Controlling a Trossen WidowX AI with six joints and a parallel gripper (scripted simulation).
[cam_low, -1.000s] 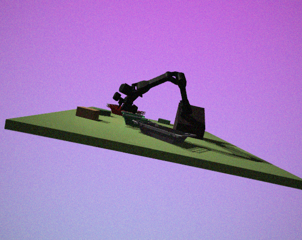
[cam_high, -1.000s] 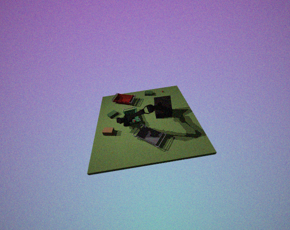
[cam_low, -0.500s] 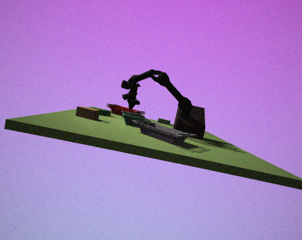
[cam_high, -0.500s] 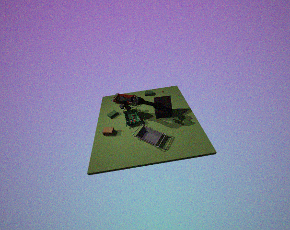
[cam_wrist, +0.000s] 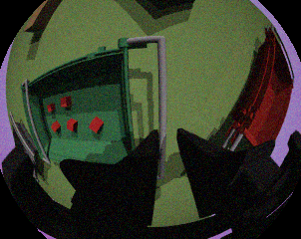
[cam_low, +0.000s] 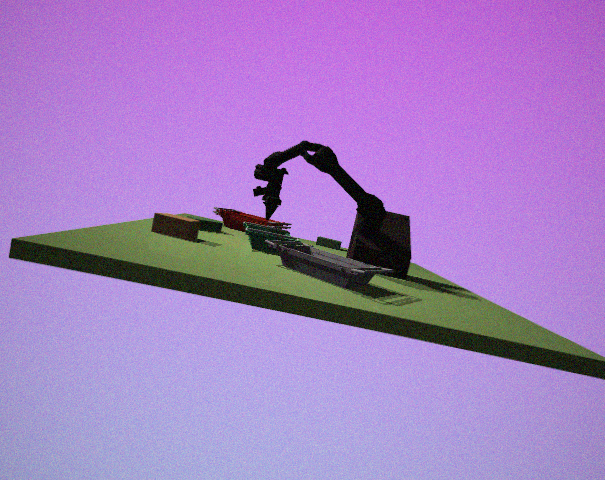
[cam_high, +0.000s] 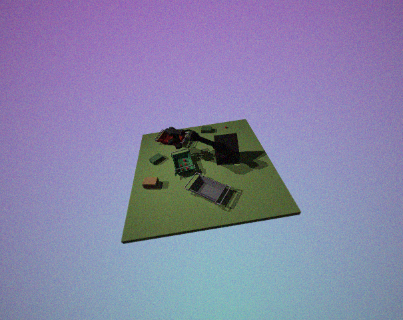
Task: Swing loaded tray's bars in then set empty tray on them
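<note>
Right now my gripper tip is 52 cm to the right of the grey tray, 17 cm past it and 5 cm above it. The rest, counted from my gripper tip: tan block 32 cm to the left, 30 cm ahead, 6 cm below.
</note>
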